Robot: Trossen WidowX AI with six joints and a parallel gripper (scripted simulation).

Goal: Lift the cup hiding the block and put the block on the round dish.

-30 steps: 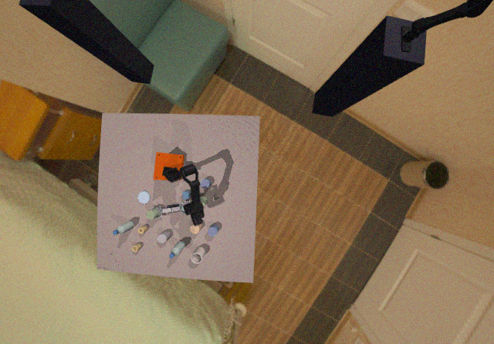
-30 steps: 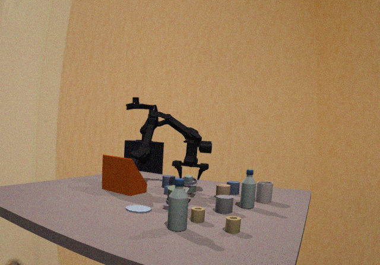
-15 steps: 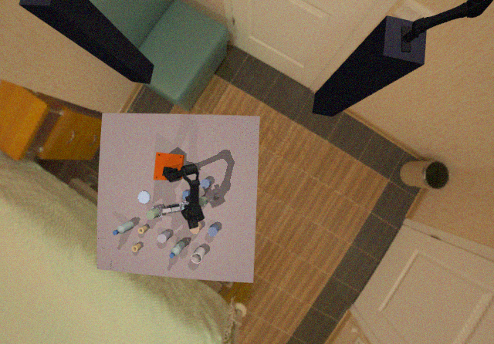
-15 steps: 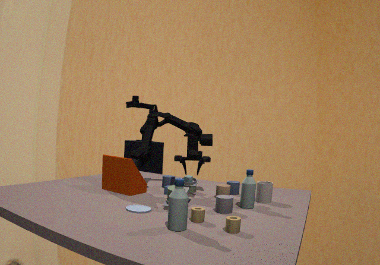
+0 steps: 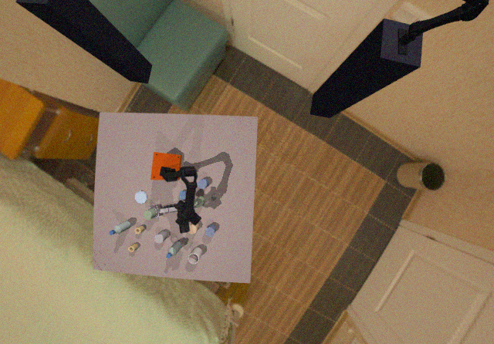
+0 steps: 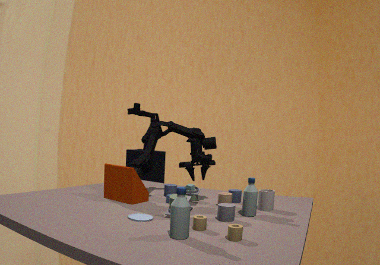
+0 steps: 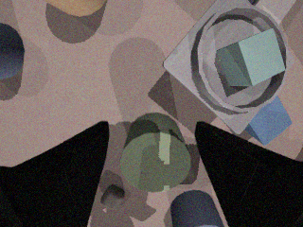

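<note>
The pale round dish is 45 cm to the right of my gripper tip, 11 cm below it and 1 cm ahead of it. From my gripper tip the other things lie so: balance 20 cm to the right, 8 cm below, 5 cm ahead.
</note>
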